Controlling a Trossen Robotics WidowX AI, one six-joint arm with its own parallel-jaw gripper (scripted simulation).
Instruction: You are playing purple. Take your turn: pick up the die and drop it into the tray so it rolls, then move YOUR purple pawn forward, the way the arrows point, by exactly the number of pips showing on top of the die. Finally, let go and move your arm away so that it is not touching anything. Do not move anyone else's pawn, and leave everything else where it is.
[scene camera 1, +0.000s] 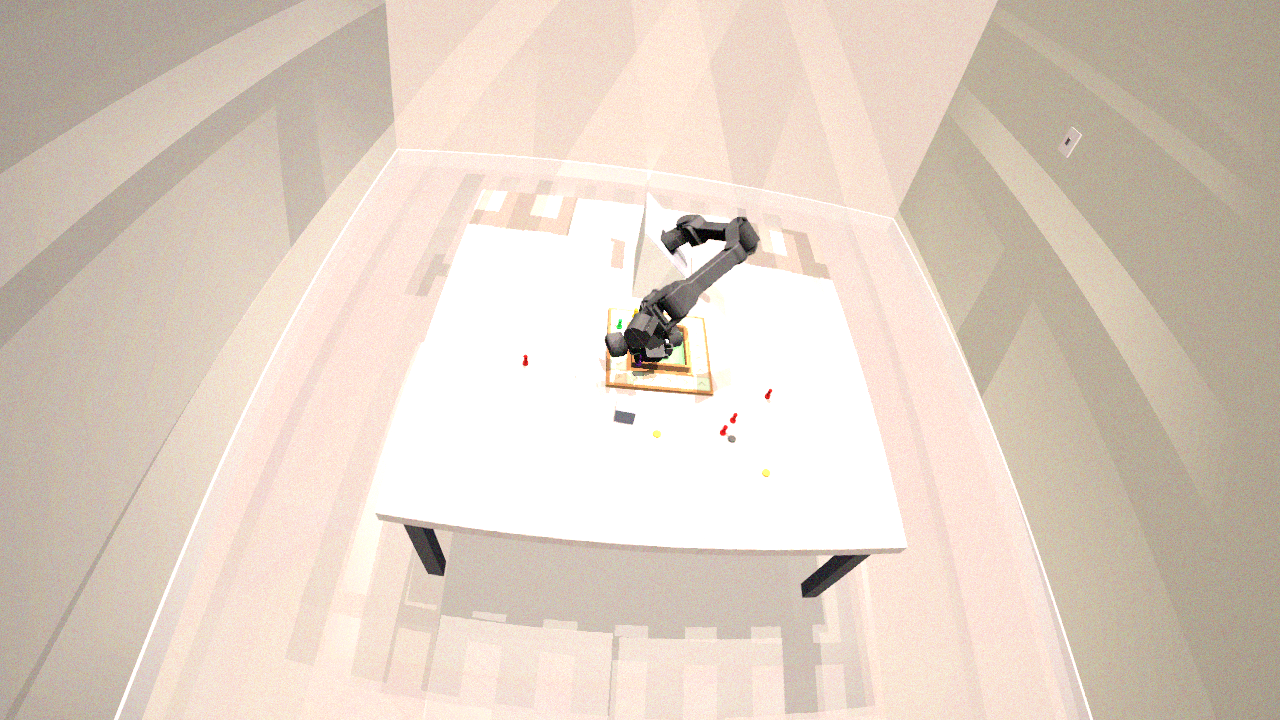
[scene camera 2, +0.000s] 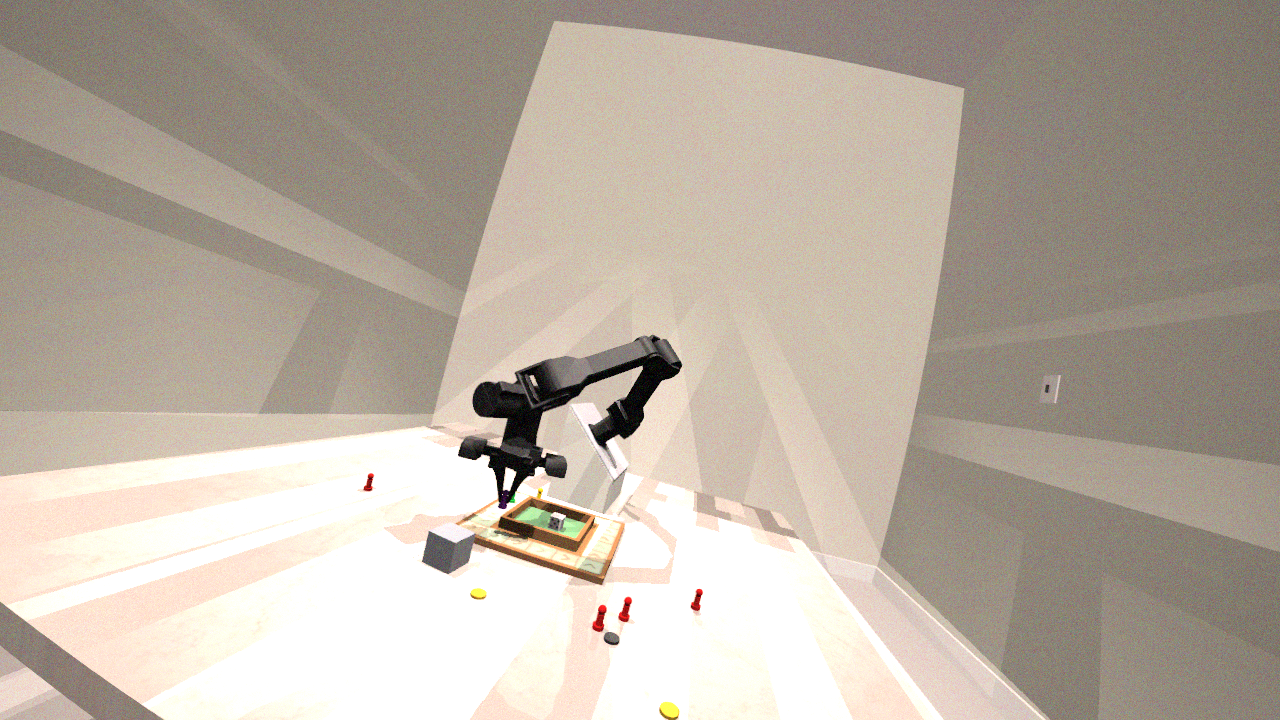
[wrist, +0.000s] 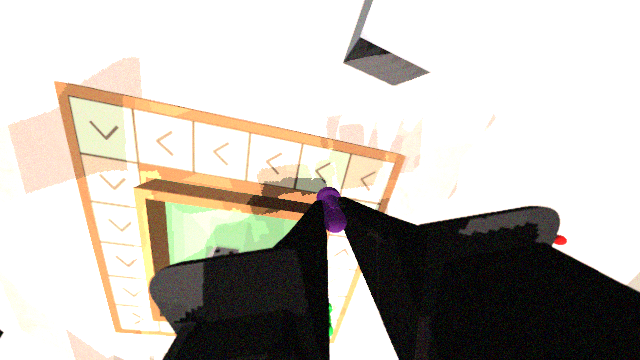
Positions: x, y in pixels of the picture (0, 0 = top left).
Labels:
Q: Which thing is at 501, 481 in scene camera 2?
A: My gripper.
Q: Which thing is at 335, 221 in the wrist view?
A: A purple pawn.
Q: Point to my gripper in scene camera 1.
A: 638, 361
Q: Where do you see a grey cube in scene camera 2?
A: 448, 547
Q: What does my gripper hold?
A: A purple pawn.

